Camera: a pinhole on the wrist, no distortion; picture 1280 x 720 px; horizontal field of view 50.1 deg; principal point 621.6 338.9 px. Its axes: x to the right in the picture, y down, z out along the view. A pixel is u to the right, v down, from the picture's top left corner.
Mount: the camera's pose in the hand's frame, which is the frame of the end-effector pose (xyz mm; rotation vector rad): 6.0 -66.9 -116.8 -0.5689 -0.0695 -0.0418
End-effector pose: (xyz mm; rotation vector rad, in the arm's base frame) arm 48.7 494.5 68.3 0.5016 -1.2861 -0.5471
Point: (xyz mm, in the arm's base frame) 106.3 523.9 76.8
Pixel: outside the picture
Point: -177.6 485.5 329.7
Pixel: 1188.4 236.3
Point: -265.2 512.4 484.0
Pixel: 1247.8 342.7
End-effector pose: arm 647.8 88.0 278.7 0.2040 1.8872 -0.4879
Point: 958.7 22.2 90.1
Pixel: 890.8 34.1
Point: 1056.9 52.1 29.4
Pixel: 891.3 135.7
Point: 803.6 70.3 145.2
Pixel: 973.0 176.8
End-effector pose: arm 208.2 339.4 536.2 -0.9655 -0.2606 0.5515
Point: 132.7 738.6 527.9
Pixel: 1110.8 373.1
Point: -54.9 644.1 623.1
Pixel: 556.4 114.5
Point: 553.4 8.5 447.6
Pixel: behind the camera
